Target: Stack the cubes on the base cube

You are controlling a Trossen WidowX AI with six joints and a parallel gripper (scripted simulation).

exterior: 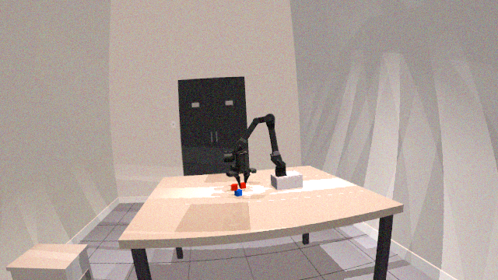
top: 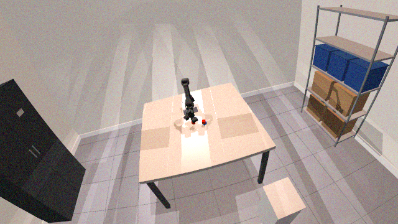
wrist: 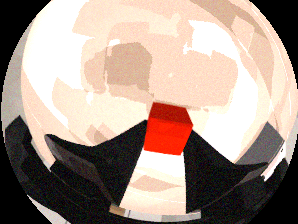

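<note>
Right now the blue base cube is 3 cm ahead of my gripper tip, 12 cm to the left of it and 1 cm below it.
</note>
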